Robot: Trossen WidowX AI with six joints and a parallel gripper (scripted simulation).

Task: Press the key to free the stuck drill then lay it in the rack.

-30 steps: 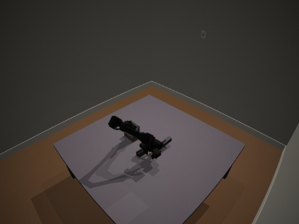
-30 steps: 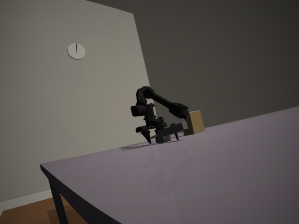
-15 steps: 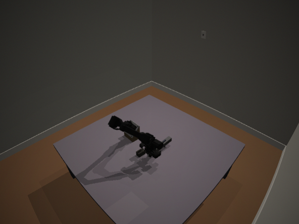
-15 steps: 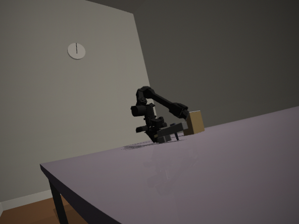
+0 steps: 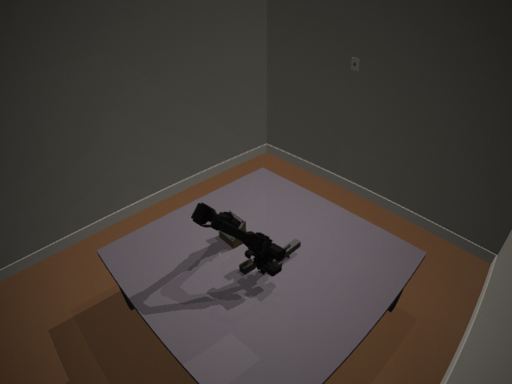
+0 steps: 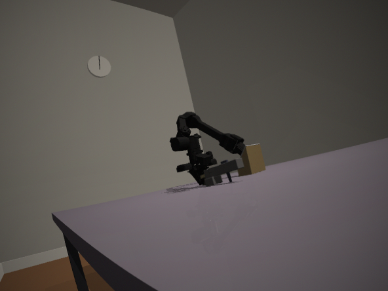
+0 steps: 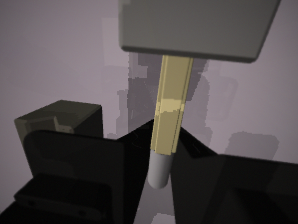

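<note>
Right now my gripper tip is 40 mm to the right of the drill and 40 mm below it. Also, from my gripper tip: grey block: 140 mm to the left, 40 mm above; then olive block: 70 mm behind, 30 mm to the right, 10 mm above; then blue key: 160 mm to the left, 40 mm above.
</note>
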